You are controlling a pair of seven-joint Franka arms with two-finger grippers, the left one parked.
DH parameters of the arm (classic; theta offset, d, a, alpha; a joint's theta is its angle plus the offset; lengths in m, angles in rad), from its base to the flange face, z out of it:
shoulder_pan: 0 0.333 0 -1.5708
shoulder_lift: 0 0 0 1.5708
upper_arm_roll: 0 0.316 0.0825 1.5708
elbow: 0 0 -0.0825 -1.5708
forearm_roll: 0 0.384 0 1.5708
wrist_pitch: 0 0 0.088 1.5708
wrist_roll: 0 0.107 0 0
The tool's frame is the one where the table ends.
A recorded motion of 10 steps. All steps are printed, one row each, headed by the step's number.
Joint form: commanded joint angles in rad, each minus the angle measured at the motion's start. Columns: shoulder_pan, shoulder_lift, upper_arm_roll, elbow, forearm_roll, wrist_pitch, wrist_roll.
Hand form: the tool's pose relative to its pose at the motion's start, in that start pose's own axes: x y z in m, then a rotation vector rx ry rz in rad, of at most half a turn. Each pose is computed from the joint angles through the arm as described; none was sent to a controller.
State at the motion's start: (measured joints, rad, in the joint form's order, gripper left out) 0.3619 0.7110 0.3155 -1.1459 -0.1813 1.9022 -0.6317
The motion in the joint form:
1: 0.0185 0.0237 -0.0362 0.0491 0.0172 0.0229 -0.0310
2: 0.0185 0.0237 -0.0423 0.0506 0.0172 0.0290 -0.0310
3: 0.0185 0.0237 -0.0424 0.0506 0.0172 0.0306 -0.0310
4: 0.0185 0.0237 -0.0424 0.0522 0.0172 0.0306 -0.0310
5: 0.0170 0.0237 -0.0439 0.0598 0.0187 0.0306 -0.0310
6: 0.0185 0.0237 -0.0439 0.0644 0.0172 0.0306 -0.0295
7: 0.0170 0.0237 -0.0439 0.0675 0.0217 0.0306 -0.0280
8: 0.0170 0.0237 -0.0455 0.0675 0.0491 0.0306 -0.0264
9: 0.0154 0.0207 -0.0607 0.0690 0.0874 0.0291 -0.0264
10: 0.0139 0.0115 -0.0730 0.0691 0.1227 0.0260 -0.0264
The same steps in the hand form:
1: 0.0023 0.0128 -0.0044 -0.0289 0.0312 -0.0095
2: 0.0008 0.0158 -0.0052 -0.0366 0.0337 -0.0051
3: 0.0009 0.0160 -0.0054 -0.0376 0.0350 -0.0051
4: 0.0010 0.0162 -0.0061 -0.0386 0.0361 -0.0048
5: 0.0002 0.0187 -0.0097 -0.0433 0.0418 -0.0007
6: 0.0012 0.0185 -0.0119 -0.0472 0.0445 -0.0005
7: 0.0008 0.0196 -0.0134 -0.0460 0.0494 0.0044
8: 0.0014 0.0187 -0.0133 -0.0263 0.0645 0.0159
9: -0.0030 0.0234 -0.0153 -0.0080 0.0805 0.0401
10: -0.0066 0.0264 -0.0214 0.0066 0.0984 0.0603

